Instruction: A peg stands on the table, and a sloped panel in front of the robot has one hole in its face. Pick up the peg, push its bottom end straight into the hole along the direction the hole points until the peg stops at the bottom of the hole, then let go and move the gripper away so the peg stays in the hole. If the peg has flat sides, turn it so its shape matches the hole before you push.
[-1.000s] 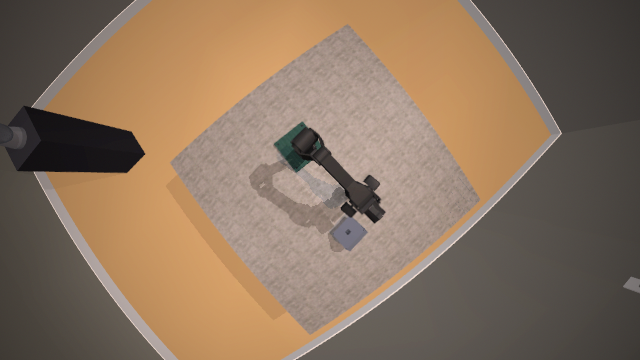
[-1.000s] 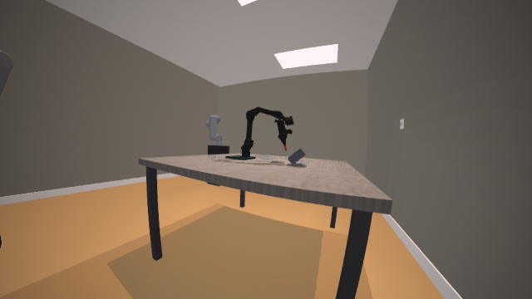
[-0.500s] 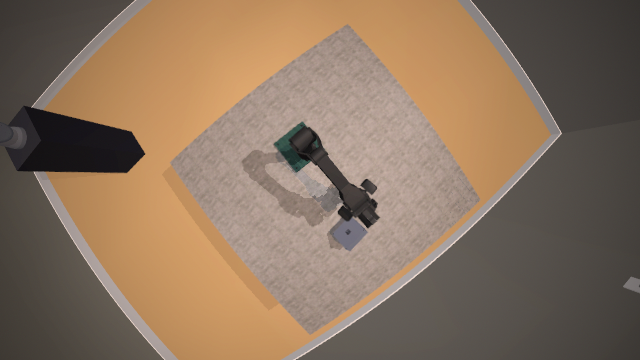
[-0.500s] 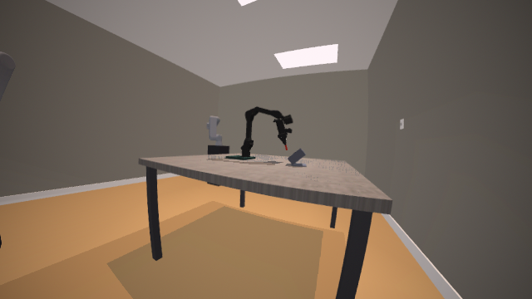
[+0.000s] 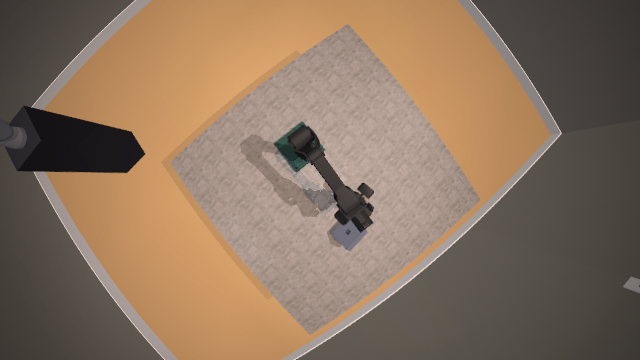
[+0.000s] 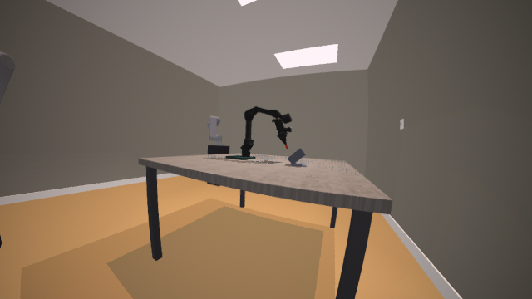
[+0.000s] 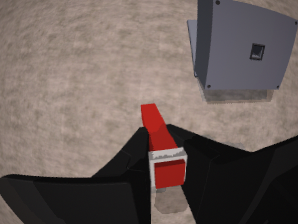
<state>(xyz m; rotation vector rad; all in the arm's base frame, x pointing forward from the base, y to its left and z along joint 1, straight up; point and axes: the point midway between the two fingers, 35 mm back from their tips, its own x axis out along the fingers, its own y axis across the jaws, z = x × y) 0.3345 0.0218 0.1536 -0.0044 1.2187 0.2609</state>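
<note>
Right now my gripper tip is 12 cm short of the sloped panel, 11 cm to the left of it and 8 cm above it. Also, from my gripper tip: red peg: 2 cm above, 1 cm behind.
</note>
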